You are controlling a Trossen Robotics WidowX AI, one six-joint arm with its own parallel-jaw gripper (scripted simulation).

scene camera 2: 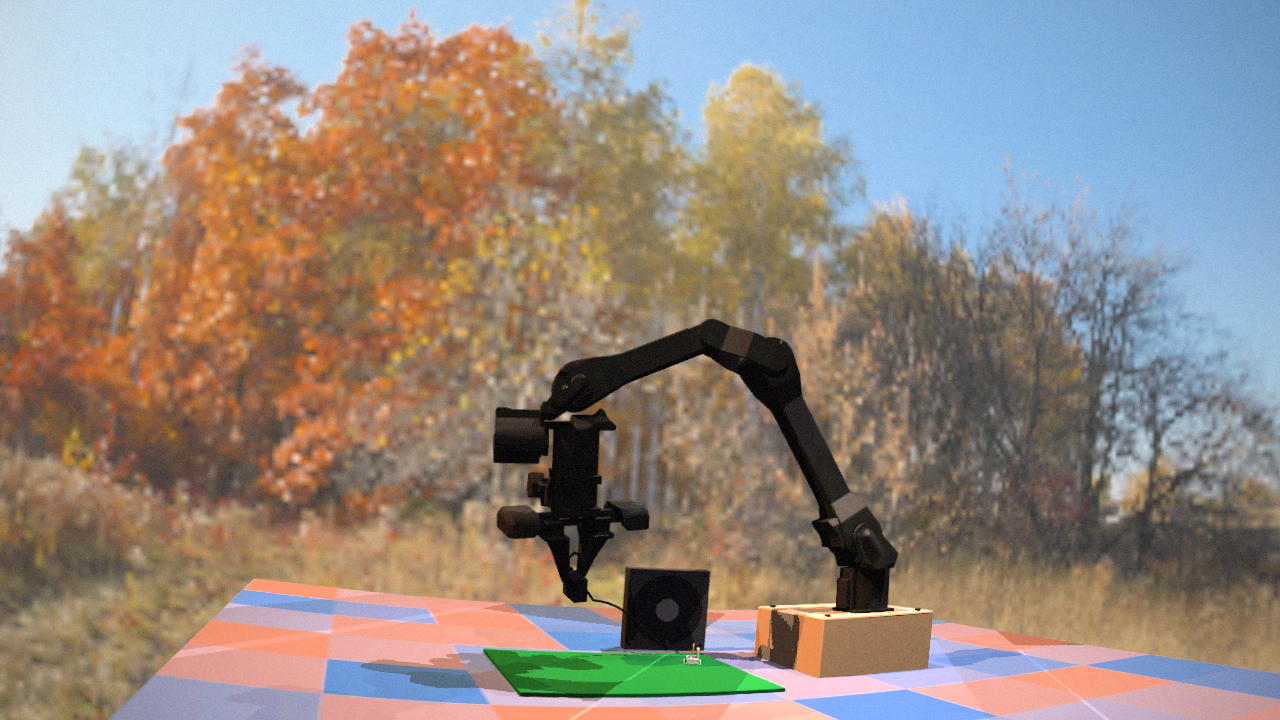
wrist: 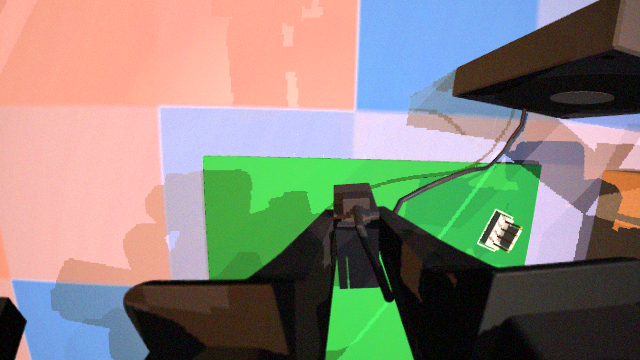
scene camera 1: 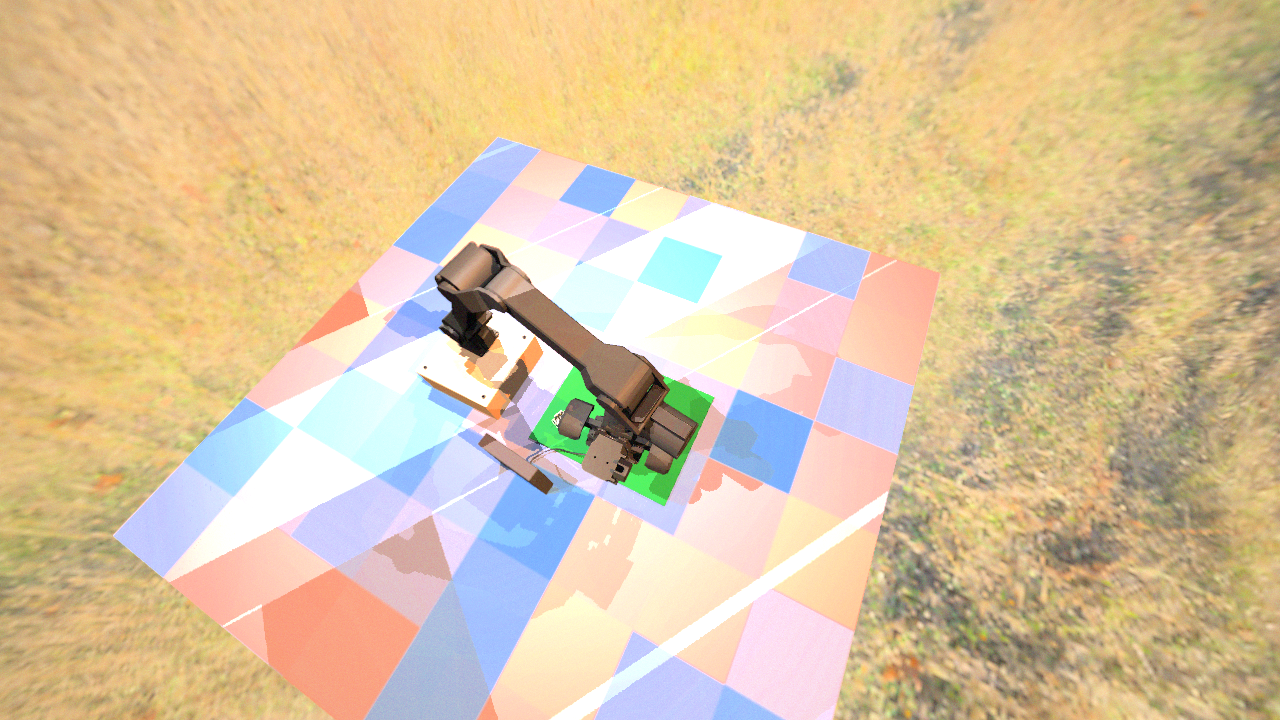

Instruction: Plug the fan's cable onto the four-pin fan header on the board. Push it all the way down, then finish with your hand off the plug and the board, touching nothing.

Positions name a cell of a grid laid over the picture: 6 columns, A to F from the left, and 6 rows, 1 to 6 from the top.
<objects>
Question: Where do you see a black fan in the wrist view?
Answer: F2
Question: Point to a green board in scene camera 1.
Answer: At D4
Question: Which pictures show my gripper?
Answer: Scene camera 2, the wrist view and scene camera 1: all of them.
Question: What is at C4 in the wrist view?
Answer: A green board.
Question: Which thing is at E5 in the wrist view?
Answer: My gripper.
</objects>
